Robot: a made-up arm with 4 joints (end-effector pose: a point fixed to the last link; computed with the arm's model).
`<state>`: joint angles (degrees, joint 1 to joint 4).
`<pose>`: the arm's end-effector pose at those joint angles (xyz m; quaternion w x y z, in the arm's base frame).
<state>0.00 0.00 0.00 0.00</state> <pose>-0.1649 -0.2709 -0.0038 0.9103 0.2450 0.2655 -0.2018</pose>
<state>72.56 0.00 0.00 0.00</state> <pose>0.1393 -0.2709 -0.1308 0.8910 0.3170 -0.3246 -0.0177</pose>
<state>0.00 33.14 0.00 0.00</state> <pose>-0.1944 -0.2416 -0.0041 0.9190 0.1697 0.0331 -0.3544</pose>
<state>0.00 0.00 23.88 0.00</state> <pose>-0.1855 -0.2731 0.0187 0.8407 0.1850 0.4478 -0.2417</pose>
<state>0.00 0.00 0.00 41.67</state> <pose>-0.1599 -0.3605 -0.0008 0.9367 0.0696 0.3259 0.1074</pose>
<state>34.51 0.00 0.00 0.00</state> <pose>-0.0415 -0.2709 -0.1137 0.9481 0.2939 -0.0165 -0.1201</pose>
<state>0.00 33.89 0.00 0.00</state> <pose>-0.1949 -0.2409 -0.0043 0.9183 0.1678 0.0277 -0.3576</pose>
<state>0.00 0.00 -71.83 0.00</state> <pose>-0.0786 -0.2661 -0.0031 0.8788 0.3537 -0.3181 -0.0380</pose>
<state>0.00 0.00 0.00 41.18</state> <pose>-0.1603 -0.3595 -0.0009 0.9371 0.0717 0.3254 0.1038</pose>
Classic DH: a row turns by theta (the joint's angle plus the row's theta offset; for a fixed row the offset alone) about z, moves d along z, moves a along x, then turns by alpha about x. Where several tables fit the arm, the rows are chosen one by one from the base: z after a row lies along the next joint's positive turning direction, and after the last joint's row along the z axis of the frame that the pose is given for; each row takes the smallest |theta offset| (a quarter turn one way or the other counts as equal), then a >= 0, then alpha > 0; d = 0 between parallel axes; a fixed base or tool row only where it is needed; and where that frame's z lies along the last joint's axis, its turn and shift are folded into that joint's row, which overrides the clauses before.
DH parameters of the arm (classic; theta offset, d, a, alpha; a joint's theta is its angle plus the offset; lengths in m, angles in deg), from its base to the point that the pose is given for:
base (fixed): 0 0.1399 0.0737 90
joint 1: -42.24 0.0224 -0.0313 55.56
joint 2: -5.15 0.2388 -0.0657 124.31
joint 3: -56.68 -0.1483 0.0648 85.36
joint 4: 40.32 0.0429 -0.0629 50.65
tool (fixed): -71.27 -0.1416 0 0

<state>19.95 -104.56 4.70 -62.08</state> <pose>-0.0194 -0.1524 -0.0567 0.5935 0.2242 0.7583 -0.1503</pose>
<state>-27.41 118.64 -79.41 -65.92</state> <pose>-0.1411 -0.0569 0.1308 0.5734 0.1133 -0.8021 0.1223</pose>
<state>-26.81 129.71 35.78 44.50</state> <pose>-0.3506 -0.1196 0.0724 0.7519 -0.2382 0.0448 -0.6131</pose>
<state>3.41 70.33 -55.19 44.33</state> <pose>-0.2363 -0.2837 0.0290 0.7943 -0.3801 -0.4301 -0.1990</pose>
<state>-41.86 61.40 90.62 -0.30</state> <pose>-0.2373 -0.1409 0.2862 0.3311 -0.0441 0.6633 -0.6696</pose>
